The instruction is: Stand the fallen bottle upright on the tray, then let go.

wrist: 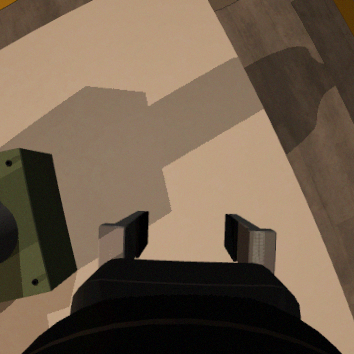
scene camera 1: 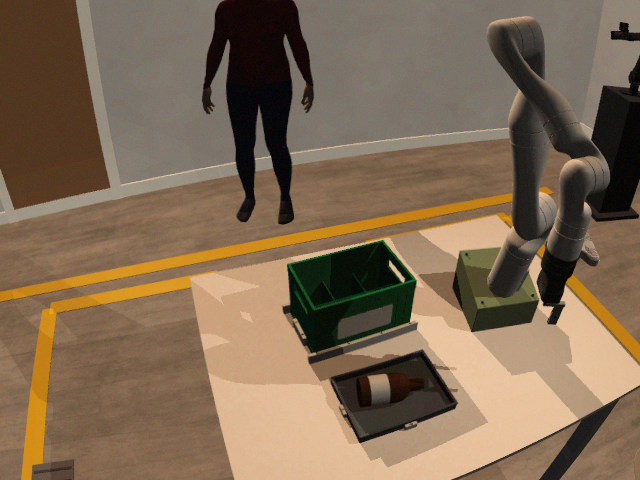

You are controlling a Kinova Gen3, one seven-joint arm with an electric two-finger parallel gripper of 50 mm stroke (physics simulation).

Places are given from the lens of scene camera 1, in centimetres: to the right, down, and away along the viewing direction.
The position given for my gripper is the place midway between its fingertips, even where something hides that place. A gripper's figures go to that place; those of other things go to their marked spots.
my gripper (scene camera 1: pixel 549 314): 51, 17, 99
brown bottle (scene camera 1: pixel 381 389): 14, 34, 106
grey rail (scene camera 1: pixel 357 344): 10, 27, 125
The marked spots on the grey rail and the brown bottle are 20 cm apart.
